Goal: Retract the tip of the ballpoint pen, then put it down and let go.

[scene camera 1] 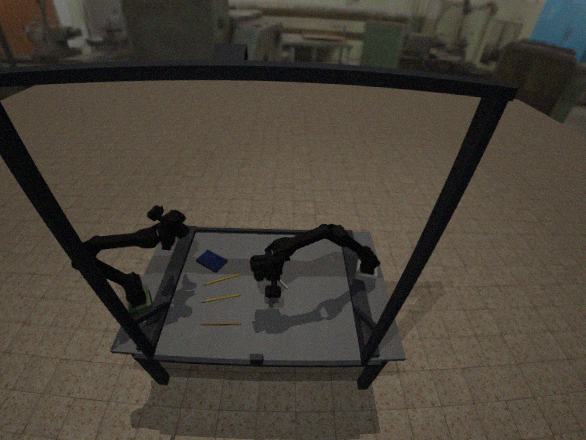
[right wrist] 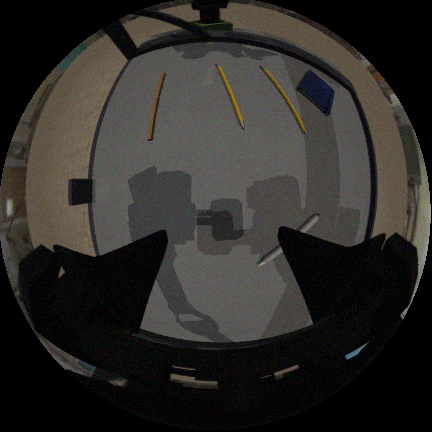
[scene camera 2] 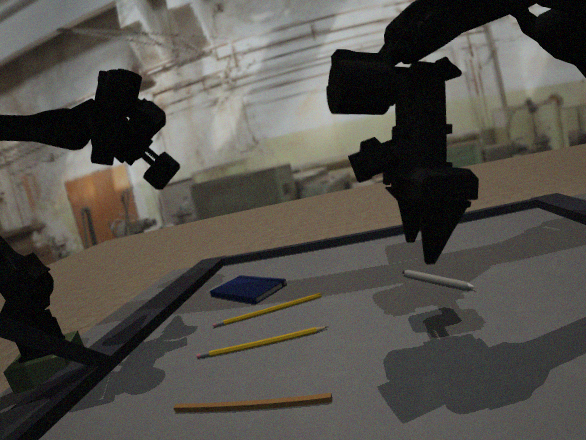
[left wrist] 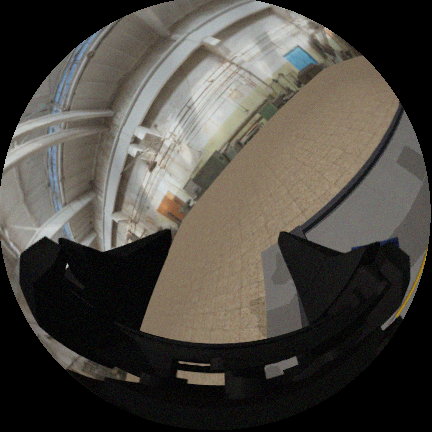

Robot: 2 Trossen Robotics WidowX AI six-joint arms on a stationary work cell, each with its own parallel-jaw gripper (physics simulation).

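Frame: origin at the left arm's base, x ahead, y left, z up, level; metres.
Seen in the pictures: left gripper, fingertip midpoint: [scene camera 2: 147, 152] [left wrist: 226, 236]; right gripper, fingertip midpoint: [right wrist: 223, 234] [scene camera 2: 419, 251]; left arm's base at its link origin: [scene camera 1: 138, 300]; right arm's base at its link origin: [scene camera 1: 367, 268].
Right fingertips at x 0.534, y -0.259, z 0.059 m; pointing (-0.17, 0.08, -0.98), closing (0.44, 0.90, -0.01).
Note:
Pixels of each thing's middle, then the offset from my right fingertips to it.
- ballpoint pen at the middle of its body: [scene camera 2: 436, 279] [right wrist: 291, 240] [scene camera 1: 278, 278] 0.098 m ahead, 0.088 m left, 0.094 m down
- blue book at the middle of its body: [scene camera 2: 247, 288] [right wrist: 318, 89] [scene camera 1: 211, 260] 0.153 m back, 0.355 m left, 0.093 m down
- orange stick at the middle of its body: [scene camera 2: 248, 405] [right wrist: 155, 99] [scene camera 1: 220, 323] 0.239 m back, 0.003 m right, 0.095 m down
The ballpoint pen [scene camera 1: 283, 284] [scene camera 2: 438, 280] [right wrist: 274, 253] is pale grey and lies flat on the table. In scene camera 2 its tapered end points right, and a fine tip seems to stick out there; the other end has a small dark spot. My right gripper [scene camera 2: 421, 252] [right wrist: 223, 234] is open, points down and hangs above the table close to the pen, apart from it. In the right wrist view one finger hides part of the pen's middle. My left gripper [left wrist: 226, 236] is open and empty, raised at the table's left side, far from the pen.
A blue book [scene camera 1: 211, 261] [scene camera 2: 248, 289] [right wrist: 316, 92] lies left of the pen in the scene views. Two yellow pencils [scene camera 2: 270, 310] [scene camera 2: 265, 342] and an orange stick [scene camera 2: 252, 403] [right wrist: 156, 106] lie nearer the front. A dark frame post [scene camera 1: 435, 215] stands at the right.

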